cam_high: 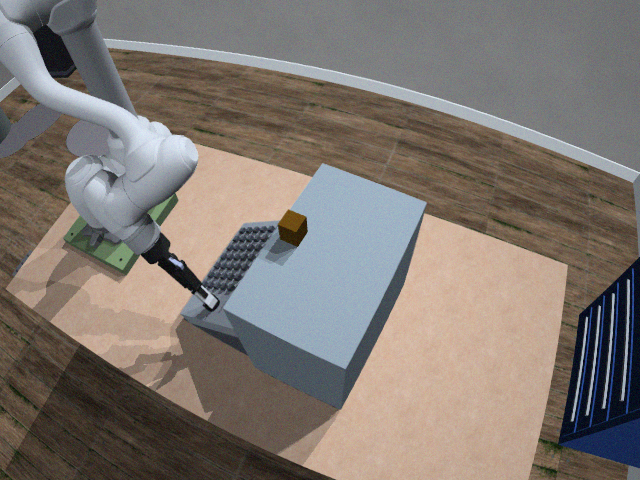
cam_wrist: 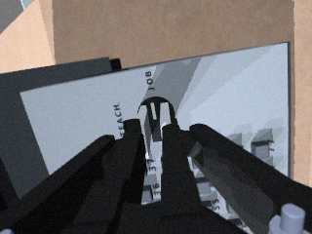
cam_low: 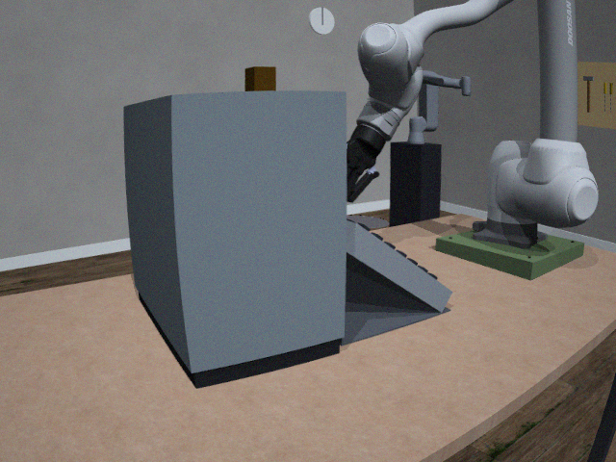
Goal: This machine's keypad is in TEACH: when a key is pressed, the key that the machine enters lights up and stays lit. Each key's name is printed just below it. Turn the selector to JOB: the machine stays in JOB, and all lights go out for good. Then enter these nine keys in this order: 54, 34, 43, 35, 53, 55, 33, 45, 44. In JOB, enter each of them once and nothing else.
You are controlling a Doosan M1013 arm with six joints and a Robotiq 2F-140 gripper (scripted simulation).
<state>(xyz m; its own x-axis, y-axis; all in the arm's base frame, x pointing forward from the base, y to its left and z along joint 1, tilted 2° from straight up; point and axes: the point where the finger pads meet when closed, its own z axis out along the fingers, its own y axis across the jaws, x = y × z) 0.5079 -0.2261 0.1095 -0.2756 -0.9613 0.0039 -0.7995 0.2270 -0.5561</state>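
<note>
Now: the black selector knob 2 cm below my hand, 1 cm to the right of it and 1 cm ahead of it. Also, from my hand: key 18 cm to the left, 6 cm ahead, 3 cm below.
</note>
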